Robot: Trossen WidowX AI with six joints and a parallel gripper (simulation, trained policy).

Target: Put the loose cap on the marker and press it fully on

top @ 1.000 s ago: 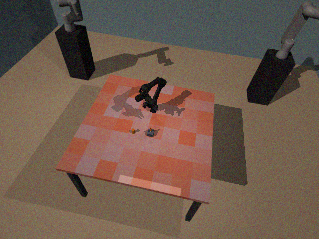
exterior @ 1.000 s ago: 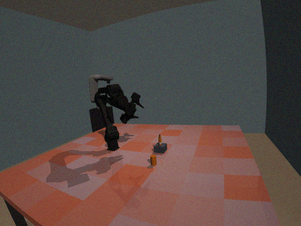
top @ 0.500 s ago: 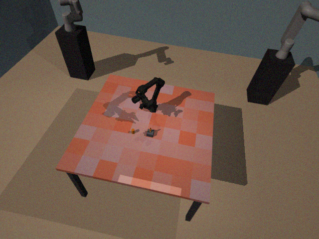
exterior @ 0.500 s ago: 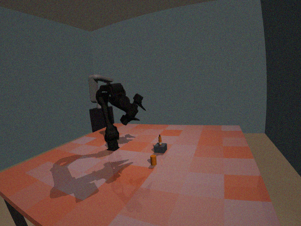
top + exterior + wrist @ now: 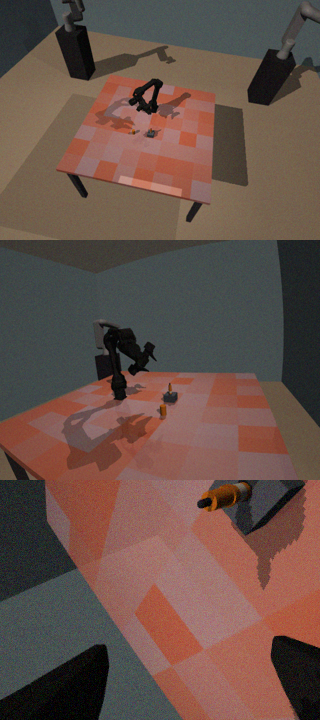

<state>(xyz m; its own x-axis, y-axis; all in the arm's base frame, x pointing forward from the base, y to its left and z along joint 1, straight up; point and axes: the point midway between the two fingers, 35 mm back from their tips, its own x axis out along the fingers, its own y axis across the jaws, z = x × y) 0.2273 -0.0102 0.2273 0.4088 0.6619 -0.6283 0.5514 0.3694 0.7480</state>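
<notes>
The orange cap is 10 cm ahead of my gripper tip, 14 cm to the right of it and 18 cm below it. Also, from my gripper tip: dark grey holder block (8 cm ahead, 3 cm to the left, 19 cm below); then pale tip (8 cm ahead, 3 cm to the left, 15 cm below); then orange marker (8 cm ahead, 3 cm to the left, 13 cm below).
</notes>
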